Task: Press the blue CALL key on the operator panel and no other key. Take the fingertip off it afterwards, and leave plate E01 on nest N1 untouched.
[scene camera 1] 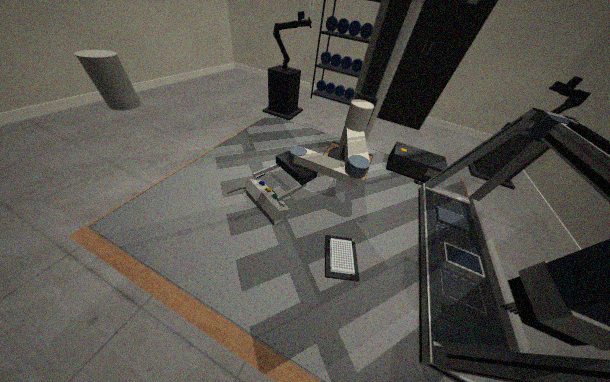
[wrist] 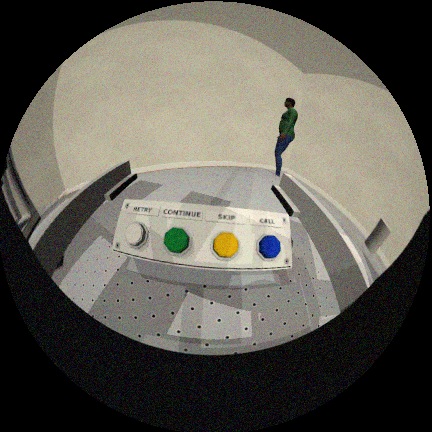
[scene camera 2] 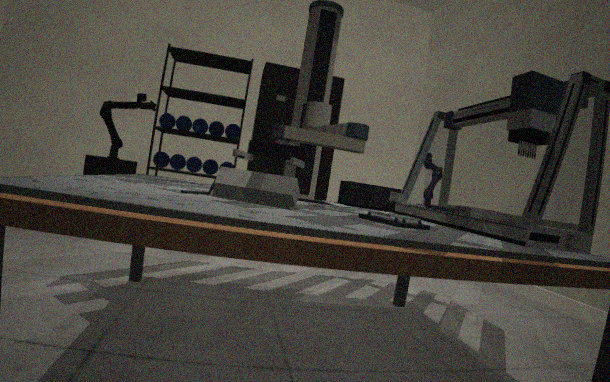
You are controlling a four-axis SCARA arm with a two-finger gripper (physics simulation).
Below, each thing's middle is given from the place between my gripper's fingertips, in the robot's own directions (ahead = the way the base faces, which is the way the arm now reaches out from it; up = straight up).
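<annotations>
I consider the well plate (scene camera 1: 341,254) and where my hand is with respect to it. My hand is 380 mm to the right of the plate and 70 mm short of it, and it is 110 mm above it.
</annotations>
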